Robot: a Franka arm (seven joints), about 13 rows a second.
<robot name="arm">
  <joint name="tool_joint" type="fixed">
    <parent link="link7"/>
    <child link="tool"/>
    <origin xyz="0 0 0.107" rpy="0 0 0"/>
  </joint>
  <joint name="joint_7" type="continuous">
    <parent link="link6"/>
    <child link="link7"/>
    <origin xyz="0.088 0 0" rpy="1.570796 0 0"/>
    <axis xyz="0 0 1"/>
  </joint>
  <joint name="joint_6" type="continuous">
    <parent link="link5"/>
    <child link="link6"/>
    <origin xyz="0 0 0" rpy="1.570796 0 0"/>
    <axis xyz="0 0 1"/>
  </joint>
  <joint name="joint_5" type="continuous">
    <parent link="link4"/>
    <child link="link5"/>
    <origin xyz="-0.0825 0.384 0" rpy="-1.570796 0 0"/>
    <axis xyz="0 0 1"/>
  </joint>
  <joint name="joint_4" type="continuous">
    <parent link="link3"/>
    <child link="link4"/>
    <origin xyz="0.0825 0 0" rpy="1.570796 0 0"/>
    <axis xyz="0 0 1"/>
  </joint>
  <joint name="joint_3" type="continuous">
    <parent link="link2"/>
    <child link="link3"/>
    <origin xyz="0 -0.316 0" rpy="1.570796 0 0"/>
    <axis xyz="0 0 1"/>
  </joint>
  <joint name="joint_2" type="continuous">
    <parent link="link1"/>
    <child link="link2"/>
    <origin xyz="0 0 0" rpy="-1.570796 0 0"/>
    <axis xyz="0 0 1"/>
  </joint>
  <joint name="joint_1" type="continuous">
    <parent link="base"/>
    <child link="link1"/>
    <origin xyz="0 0 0.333" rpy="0 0 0"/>
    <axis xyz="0 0 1"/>
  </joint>
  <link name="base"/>
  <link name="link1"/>
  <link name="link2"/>
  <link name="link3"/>
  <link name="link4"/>
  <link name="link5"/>
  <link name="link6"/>
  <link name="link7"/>
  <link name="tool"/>
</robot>
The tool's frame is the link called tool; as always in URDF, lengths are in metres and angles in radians. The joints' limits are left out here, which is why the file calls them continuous.
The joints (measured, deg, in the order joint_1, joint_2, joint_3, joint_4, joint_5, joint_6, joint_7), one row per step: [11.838 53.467 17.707 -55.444 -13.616 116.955 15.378]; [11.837 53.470 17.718 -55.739 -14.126 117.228 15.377]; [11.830 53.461 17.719 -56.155 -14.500 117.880 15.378]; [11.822 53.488 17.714 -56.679 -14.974 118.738 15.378]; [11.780 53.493 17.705 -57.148 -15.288 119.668 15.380]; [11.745 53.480 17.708 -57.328 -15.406 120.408 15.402]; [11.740 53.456 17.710 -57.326 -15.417 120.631 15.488]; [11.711 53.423 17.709 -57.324 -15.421 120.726 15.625]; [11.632 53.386 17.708 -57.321 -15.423 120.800 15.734]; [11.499 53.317 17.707 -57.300 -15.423 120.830 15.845]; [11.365 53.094 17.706 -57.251 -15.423 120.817 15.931]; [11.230 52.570 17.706 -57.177 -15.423 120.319 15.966]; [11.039 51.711 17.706 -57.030 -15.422 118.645 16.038]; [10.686 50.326 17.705 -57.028 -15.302 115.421 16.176]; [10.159 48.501 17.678 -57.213 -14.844 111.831 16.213]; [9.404 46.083 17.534 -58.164 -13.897 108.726 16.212]
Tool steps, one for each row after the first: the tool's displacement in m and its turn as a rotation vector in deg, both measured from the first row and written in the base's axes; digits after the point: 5 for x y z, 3 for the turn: [-0.00027 0.00014 -0.00200 -0.413 -0.197 0.225]; [-0.00037 0.00065 -0.00417 -0.587 -0.577 0.425]; [-0.00047 0.00129 -0.00736 -0.800 -1.052 0.684]; [-0.00023 0.00159 -0.00966 -0.820 -1.592 0.849]; [0.00045 0.00179 -0.00960 -0.638 -2.150 0.874]; [0.00078 0.00189 -0.00883 -0.525 -2.371 0.787]; [0.00107 0.00157 -0.00818 -0.456 -2.479 0.623]; [0.00160 0.00059 -0.00751 -0.400 -2.574 0.436]; [0.00239 -0.00114 -0.00634 -0.350 -2.677 0.187]; [0.00323 -0.00294 -0.00289 -0.284 -2.919 -0.046]; [0.00348 -0.00512 0.00397 -0.379 -3.053 -0.236]; [0.00251 -0.00895 0.01380 -0.911 -2.529 -0.541]; [-0.00065 -0.01584 0.02668 -1.985 -0.948 -1.088]; [-0.00493 -0.02503 0.04325 -2.937 0.842 -1.781]; [-0.01056 -0.03642 0.06189 -3.486 2.513 -2.662]
